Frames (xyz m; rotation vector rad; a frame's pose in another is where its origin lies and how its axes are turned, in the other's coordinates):
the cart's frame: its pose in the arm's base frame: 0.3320 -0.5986 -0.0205 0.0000 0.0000 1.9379
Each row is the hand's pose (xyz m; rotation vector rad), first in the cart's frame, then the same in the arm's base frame.
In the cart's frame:
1: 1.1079 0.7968 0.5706 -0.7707 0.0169 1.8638
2: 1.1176 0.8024 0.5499 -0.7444 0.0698 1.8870
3: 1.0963 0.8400 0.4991 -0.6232 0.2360 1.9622
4: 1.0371 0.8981 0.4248 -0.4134 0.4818 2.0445
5: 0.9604 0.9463 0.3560 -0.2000 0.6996 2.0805
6: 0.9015 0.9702 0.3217 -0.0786 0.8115 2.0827
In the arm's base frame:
1: -0.8094 0.1495 0.5501 0.4910 0.6823 -2.2931
2: -0.8181 0.1565 0.5294 0.5187 0.6217 -2.2825
3: -0.8455 0.1232 0.4786 0.5795 0.4024 -2.2472
4: -0.8785 0.0471 0.4043 0.6487 0.0699 -2.1813
5: -0.8959 -0.0418 0.3355 0.6941 -0.2326 -2.1107
6: -0.8971 -0.1054 0.3012 0.7116 -0.3937 -2.0702

